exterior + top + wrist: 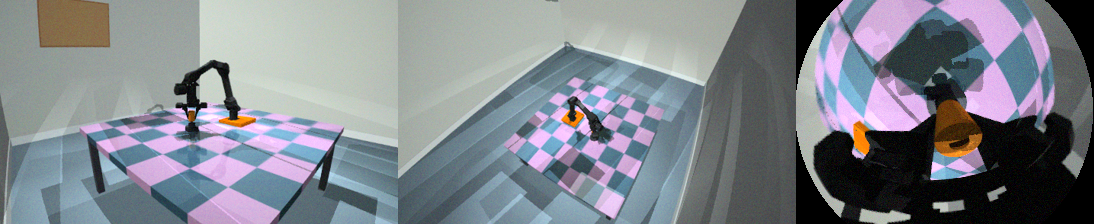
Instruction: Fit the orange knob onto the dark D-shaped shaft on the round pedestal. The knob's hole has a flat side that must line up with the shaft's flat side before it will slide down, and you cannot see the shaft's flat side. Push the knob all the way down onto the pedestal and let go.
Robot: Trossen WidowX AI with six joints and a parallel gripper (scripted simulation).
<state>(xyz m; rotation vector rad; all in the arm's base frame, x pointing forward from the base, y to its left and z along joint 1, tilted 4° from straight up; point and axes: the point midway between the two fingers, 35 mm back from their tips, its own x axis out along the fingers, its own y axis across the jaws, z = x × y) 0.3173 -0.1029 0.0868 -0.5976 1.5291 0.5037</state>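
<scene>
Now: gripper tip 40 mm above the dark round pedestal. From my gripper tip the other things lie so: orange knob: 20 mm above.
</scene>
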